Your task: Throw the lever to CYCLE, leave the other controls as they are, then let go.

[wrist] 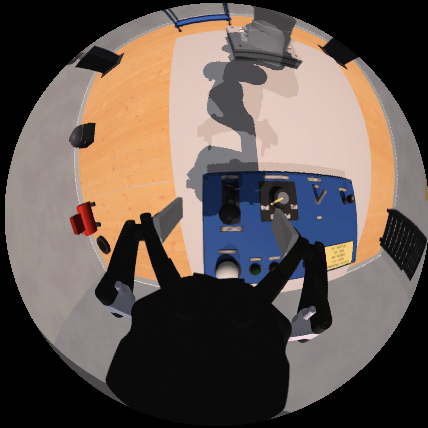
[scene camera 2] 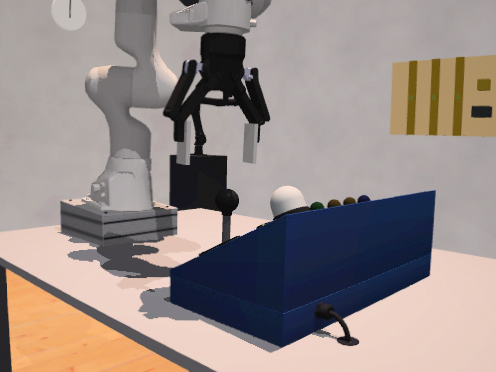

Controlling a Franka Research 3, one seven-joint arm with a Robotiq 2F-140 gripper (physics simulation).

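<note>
The lever's black ball knob (scene camera 2: 227,200) (wrist: 229,213) stands on a grey stem in a dark slot of the blue console (scene camera 2: 355,257) (wrist: 212,242). In the wrist view the knob lies at the slot's end nearer the white dome, close to a label too blurred to read. My gripper (scene camera 2: 216,162) (wrist: 227,212) is wide open and empty. It is above the console, with its fingertips higher than the knob and apart from it. A rotary dial (wrist: 282,199) with a yellow pointer, a toggle switch (wrist: 319,195) and a small black knob (wrist: 350,199) share the panel.
A white dome (scene camera 2: 287,201) (wrist: 227,270) and a row of buttons, including a green one (scene camera 2: 317,205) (wrist: 255,269), rise from the console's high side. A black cable (scene camera 2: 342,322) leaves its back. The robot base (scene camera 2: 120,220) (wrist: 260,52) stands on the table.
</note>
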